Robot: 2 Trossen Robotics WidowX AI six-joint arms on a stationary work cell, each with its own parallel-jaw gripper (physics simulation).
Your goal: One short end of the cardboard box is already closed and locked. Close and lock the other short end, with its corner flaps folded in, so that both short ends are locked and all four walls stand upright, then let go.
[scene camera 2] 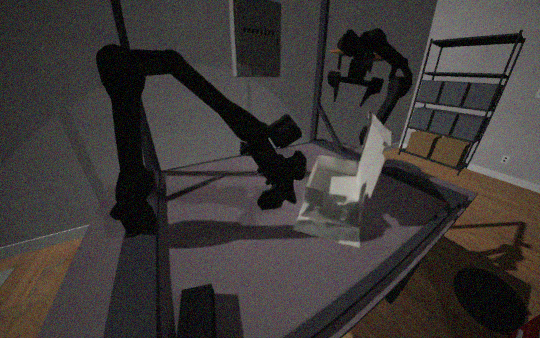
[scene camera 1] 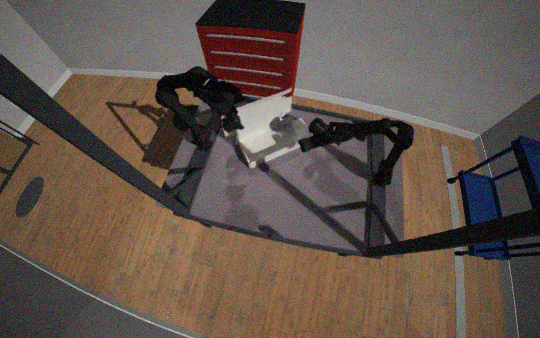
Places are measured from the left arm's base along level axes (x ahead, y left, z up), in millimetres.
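Pixels of known places: left gripper, between the fingertips: [scene camera 2: 347,103] [scene camera 1: 240,120]; right gripper, between the fingertips: [scene camera 2: 294,202]; left arm's base, origin of its link: [scene camera 1: 205,145]; right arm's base, origin of its link: [scene camera 2: 141,225] [scene camera 1: 379,180].
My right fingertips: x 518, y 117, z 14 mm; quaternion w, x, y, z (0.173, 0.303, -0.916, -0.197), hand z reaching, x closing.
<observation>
For each thing: its top centre in the pictures, then the offset to it from my right fingertips. "spot": a spot on its surface instead. Level surfaces: height alone.
- table, height of its surface: 33 mm down
- short end's panel, a spot on its surface: [scene camera 2: 325,231] [scene camera 1: 304,129] spot: 23 mm back, 106 mm left, 31 mm down
- dark block, centre of its top: [scene camera 2: 194,321] 301 mm ahead, 170 mm left, 2 mm up
The white cardboard box [scene camera 1: 257,142] [scene camera 2: 372,155] stands on the table [scene camera 1: 220,200] [scene camera 2: 225,270] with its lid panel raised upright. Its far short end in scene camera 2 stands upright. The other short end's panel [scene camera 2: 325,231] [scene camera 1: 301,127] lies folded outward, low toward scene camera 2; its corner flaps are hard to make out in shadow. My right gripper [scene camera 1: 303,146] [scene camera 2: 277,201] is shut and empty, low over the table beside the box's open end. My left gripper [scene camera 1: 232,128] [scene camera 2: 348,102] is open and empty, raised above the closed end.
A red drawer cabinet [scene camera 1: 250,55] stands behind the table. A dark block [scene camera 2: 196,310] is at the bottom of scene camera 2. A blue cart [scene camera 1: 479,199] stands on the floor at the right of scene camera 1, and a shelf rack [scene camera 2: 477,41] at the back right of scene camera 2.
</observation>
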